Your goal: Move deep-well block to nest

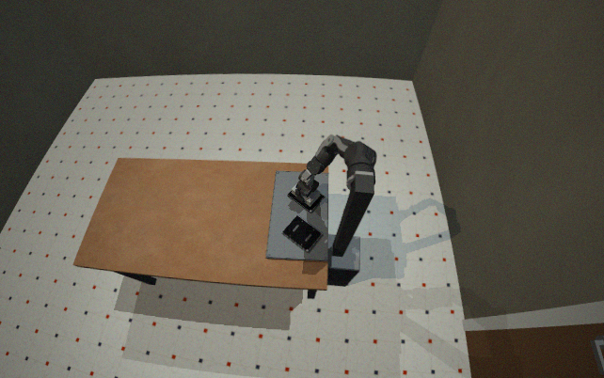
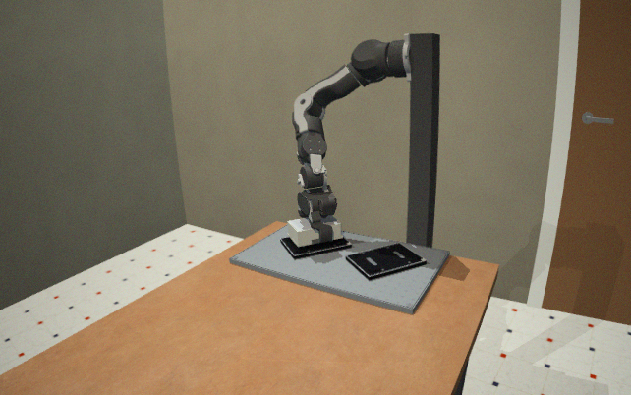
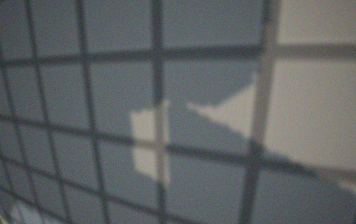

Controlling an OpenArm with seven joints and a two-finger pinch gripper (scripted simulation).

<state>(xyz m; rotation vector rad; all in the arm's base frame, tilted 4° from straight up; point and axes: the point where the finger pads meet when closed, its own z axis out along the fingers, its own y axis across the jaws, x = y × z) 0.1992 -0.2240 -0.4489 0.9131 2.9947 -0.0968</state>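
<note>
Right now the plate nest N2 is 3 cm below my hand. The rest, counted from my hand: plate nest N1: 21 cm to the left, 3 cm below; then A1 label: 30 cm to the left, 4 cm behind, 2 cm below; then deep-well block: 2 cm above.
</note>
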